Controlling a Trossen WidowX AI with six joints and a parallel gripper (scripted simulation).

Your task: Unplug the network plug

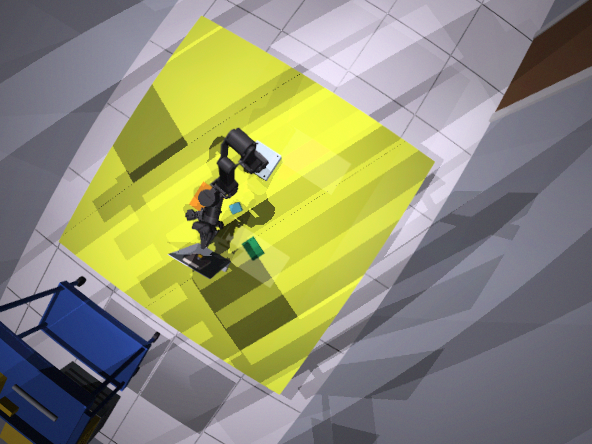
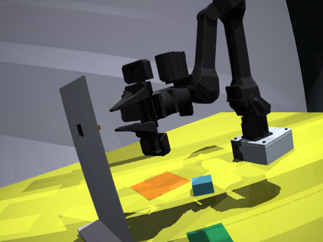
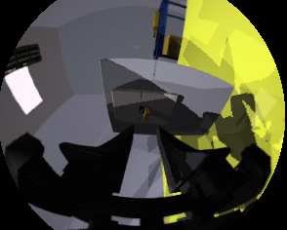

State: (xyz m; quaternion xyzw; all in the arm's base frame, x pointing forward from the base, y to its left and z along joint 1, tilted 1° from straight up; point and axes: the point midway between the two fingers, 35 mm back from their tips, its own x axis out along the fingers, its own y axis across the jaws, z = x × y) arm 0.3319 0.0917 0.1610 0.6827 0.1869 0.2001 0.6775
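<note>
The network plug lies 40 mm ahead of my gripper tip and 10 mm to the left of it. Round my gripper tip: flat green patch: 210 mm below, 130 mm to the left, 80 mm behind; orange marked square: 210 mm below, 170 mm to the right, 80 mm behind; grey upright panel: 80 mm below, 60 mm ahead, 20 mm to the left.
</note>
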